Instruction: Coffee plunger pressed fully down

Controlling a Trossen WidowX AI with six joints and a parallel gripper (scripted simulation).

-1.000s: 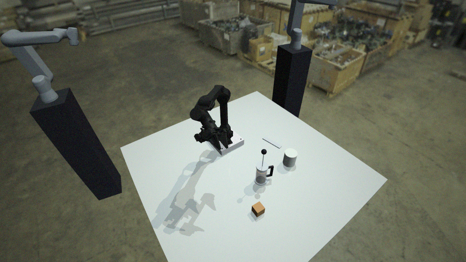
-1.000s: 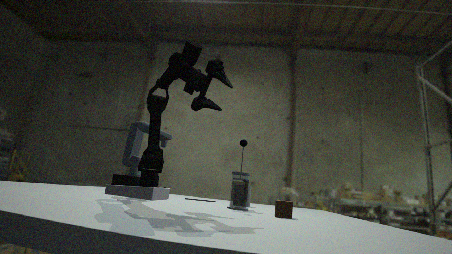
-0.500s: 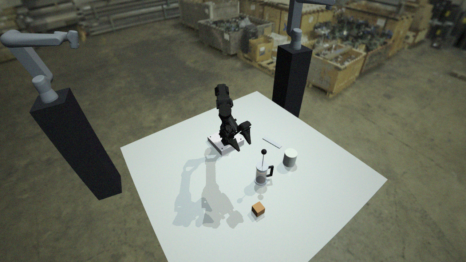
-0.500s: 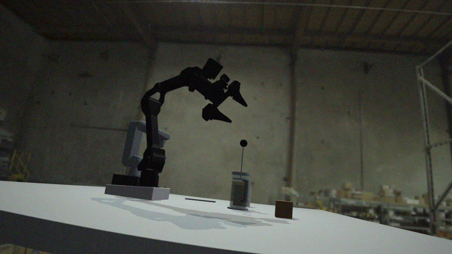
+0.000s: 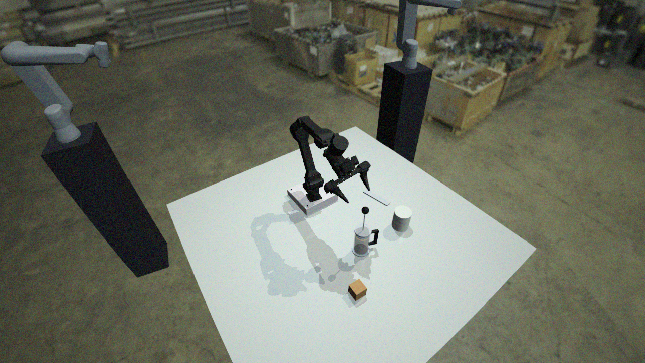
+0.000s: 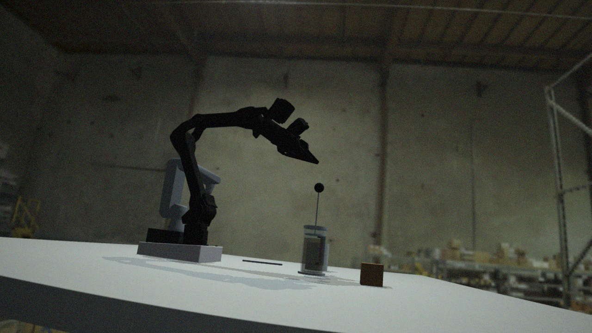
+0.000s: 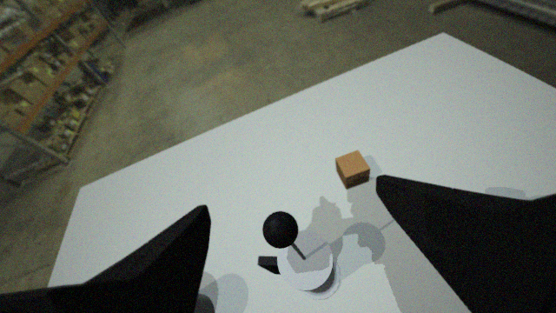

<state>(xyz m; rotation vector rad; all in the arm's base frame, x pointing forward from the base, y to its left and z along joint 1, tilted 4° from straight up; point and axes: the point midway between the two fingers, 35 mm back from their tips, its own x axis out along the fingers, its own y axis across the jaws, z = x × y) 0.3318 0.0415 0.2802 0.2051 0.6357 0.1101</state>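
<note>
My gripper tip is 200 mm above the glass coffee press, 40 mm to the right of it and 10 mm short of it. Also, from my gripper tip: thin flat strip (320 mm below, 260 mm to the left, 240 mm behind).
</note>
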